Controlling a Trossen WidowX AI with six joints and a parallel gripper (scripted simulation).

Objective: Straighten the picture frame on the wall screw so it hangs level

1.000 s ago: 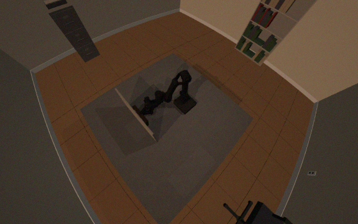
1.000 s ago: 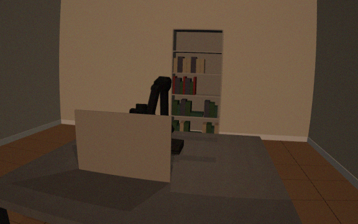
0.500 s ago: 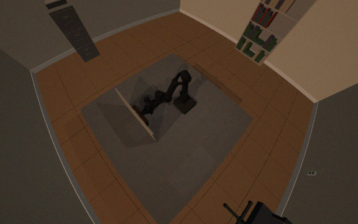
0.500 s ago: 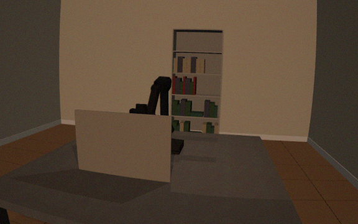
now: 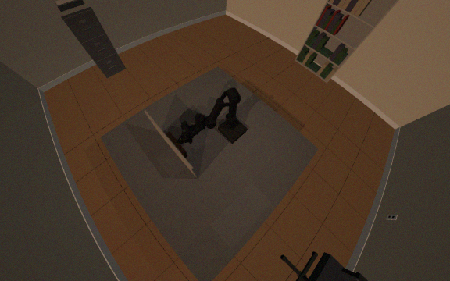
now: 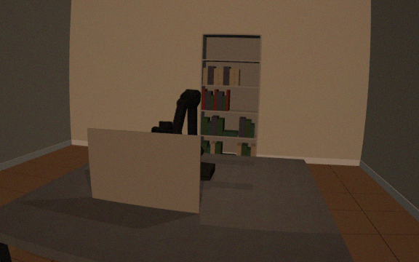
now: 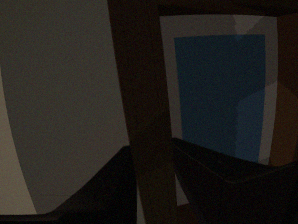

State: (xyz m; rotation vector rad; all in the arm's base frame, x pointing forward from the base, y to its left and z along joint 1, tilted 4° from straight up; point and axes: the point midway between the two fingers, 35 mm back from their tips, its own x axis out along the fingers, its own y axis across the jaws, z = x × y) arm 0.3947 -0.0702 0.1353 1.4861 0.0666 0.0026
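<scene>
Right now the picture frame is 5 cm below my gripper tip, 1 cm to the right of it and 1 cm ahead of it. The rest, counted from my gripper tip: wall panel (6 cm below, 3 cm to the right, 2 cm ahead).
</scene>
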